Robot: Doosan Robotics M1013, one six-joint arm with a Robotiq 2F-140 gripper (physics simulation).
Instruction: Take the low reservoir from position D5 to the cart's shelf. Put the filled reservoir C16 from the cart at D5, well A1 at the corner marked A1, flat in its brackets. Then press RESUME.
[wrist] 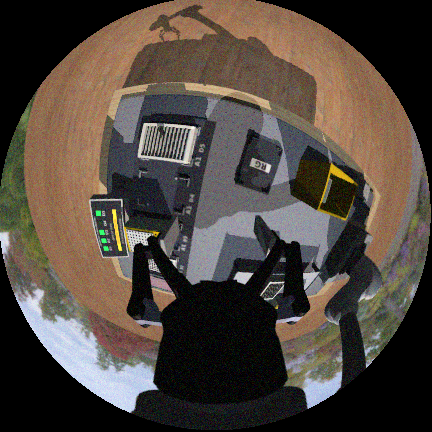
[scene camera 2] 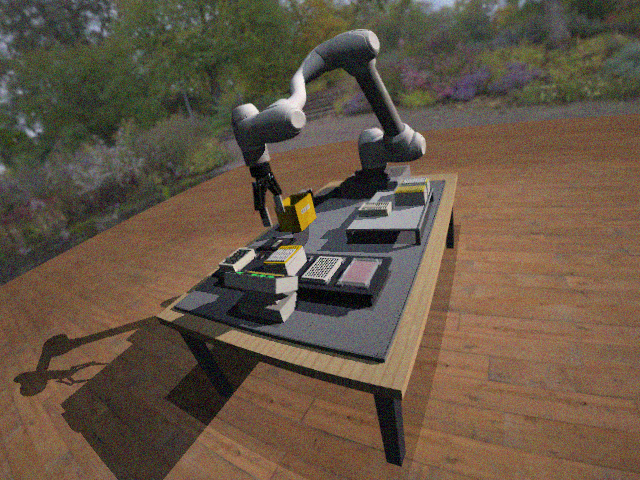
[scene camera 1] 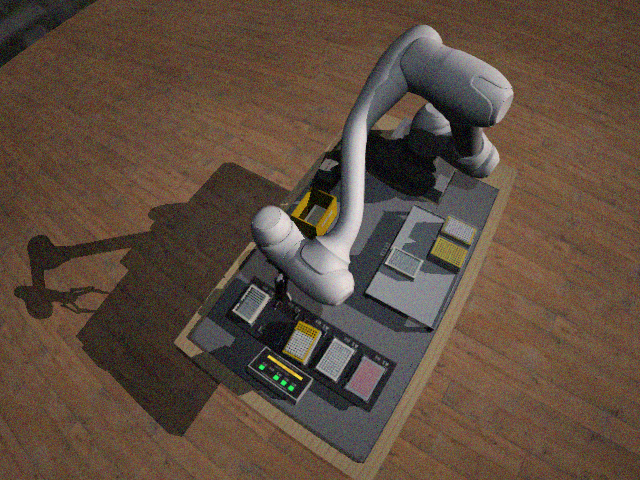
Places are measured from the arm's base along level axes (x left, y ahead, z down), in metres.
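Where they show: gripper, fingertip midpoint: (wrist: 216, 223) (scene camera 2: 275, 218); arm's base, link origin: (wrist: 352, 259) (scene camera 2: 376, 174) (scene camera 1: 422, 152).
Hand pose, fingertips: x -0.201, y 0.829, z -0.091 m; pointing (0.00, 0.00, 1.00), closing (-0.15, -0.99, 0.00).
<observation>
Things, the pixels of their top centre, and the offset from my fingertips. "pt": a spot on its surface instead.
- white slatted reservoir, top centre: (wrist: 163, 141) (scene camera 1: 250, 303) (scene camera 2: 236, 256) dx -0.132, dy +0.132, dz +0.088 m
- labware, top centre: (scene camera 1: 404, 261) (scene camera 2: 375, 205) (wrist: 271, 291) dx +0.316, dy -0.267, dz +0.079 m
- low grey platform, top centre: (scene camera 1: 424, 261) (scene camera 2: 394, 205) (wrist: 272, 294) dx +0.387, dy -0.316, dz +0.105 m
- control panel, surface spot: (scene camera 2: 258, 281) pt dx +0.136, dy +0.346, dz +0.039 m
- yellow-topped rack, top centre: (wrist: 143, 244) (scene camera 2: 282, 252) (scene camera 1: 300, 341) dx +0.112, dy +0.169, dz +0.049 m
- white plate, top centre: (scene camera 2: 322, 267) (wrist: 157, 264) (scene camera 1: 335, 359) dx +0.238, dy +0.166, dz +0.105 m
- pink plate, top centre: (scene camera 2: 359, 269) (scene camera 1: 365, 378) (wrist: 159, 284) dx +0.362, dy +0.177, dz +0.105 m
- black box marked RG, top centre: (wrist: 260, 165) (scene camera 2: 276, 242) dx -0.108, dy -0.109, dz +0.157 m
- yellow bin, top centre: (wrist: 340, 195) (scene camera 1: 313, 206) (scene camera 2: 292, 199) dx -0.097, dy -0.317, dz +0.036 m
The white slatted reservoir (scene camera 1: 251, 303) (scene camera 2: 237, 259) (wrist: 167, 142) lies in position D5; the labels "A1" and "D5" show beside it in the wrist view. A white-framed piece of labware (scene camera 1: 403, 262) (scene camera 2: 375, 208) (wrist: 272, 290) lies on the low grey platform (scene camera 1: 431, 289) (scene camera 2: 385, 222); its label and filling cannot be read. My gripper (scene camera 2: 273, 217) (wrist: 216, 223) is open and empty, high above the deck near D5, and mostly hidden by the arm in scene camera 1. The control panel (scene camera 1: 280, 374) (scene camera 2: 258, 281) (wrist: 109, 227) shows green buttons and a yellow bar; the RESUME lettering is unreadable.
A yellow-topped rack (scene camera 1: 302, 341), a white plate (scene camera 1: 336, 359) and a pink plate (scene camera 1: 366, 378) stand in the deck row. A black box marked RG (wrist: 259, 162) and a yellow bin (scene camera 1: 325, 219) (scene camera 2: 305, 211) stand nearby. Yellow and white racks (scene camera 1: 448, 252) (scene camera 1: 458, 229) stand on the platform's far side.
</observation>
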